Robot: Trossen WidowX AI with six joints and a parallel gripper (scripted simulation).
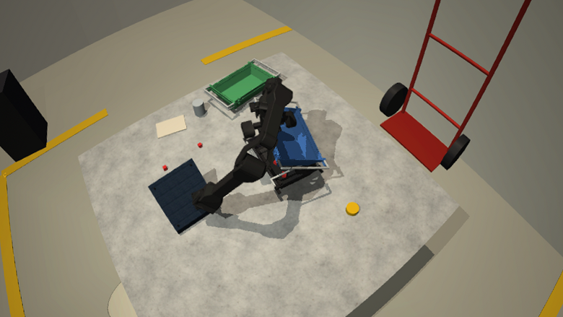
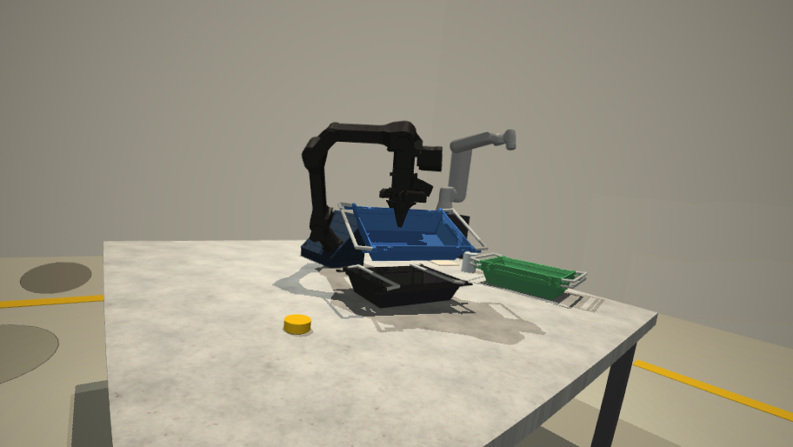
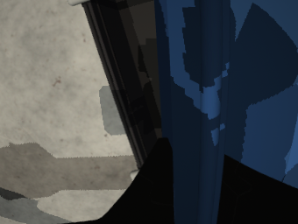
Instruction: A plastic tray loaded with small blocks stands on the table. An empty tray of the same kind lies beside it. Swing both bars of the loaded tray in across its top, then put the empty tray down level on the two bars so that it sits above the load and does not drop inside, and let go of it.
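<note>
Right now my gripper tip is 80 mm short of the blue tray and 20 mm to the left of it. Also, from my gripper tip: beige card 450 mm to the left, 320 mm behind, 180 mm below; then grey cylinder 460 mm to the left, 150 mm behind, 140 mm below; then yellow disc 330 mm to the right, 180 mm ahead, 170 mm below.
</note>
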